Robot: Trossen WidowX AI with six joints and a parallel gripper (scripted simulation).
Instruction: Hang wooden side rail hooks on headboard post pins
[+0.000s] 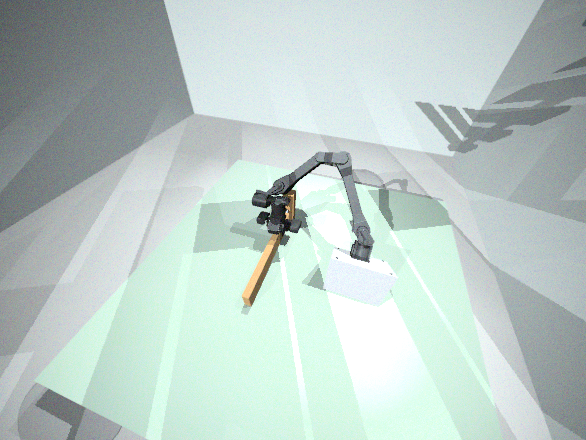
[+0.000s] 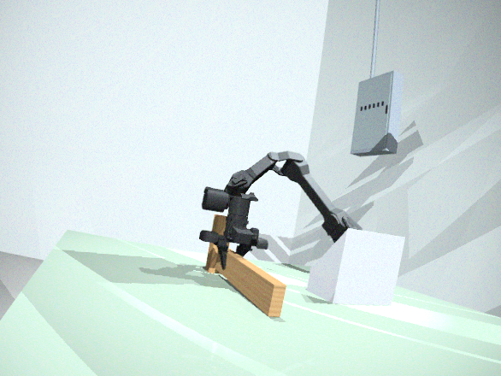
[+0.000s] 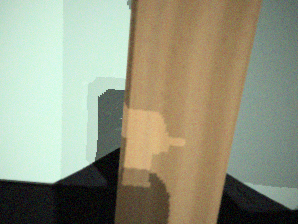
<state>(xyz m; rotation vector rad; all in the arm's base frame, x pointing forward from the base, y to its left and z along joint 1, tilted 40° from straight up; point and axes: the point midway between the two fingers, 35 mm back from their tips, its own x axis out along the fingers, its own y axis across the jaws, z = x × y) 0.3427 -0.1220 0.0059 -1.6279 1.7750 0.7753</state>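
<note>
My gripper tip is 1 cm past the headboard post, 13 cm to the left of it and 4 cm below it.
</note>
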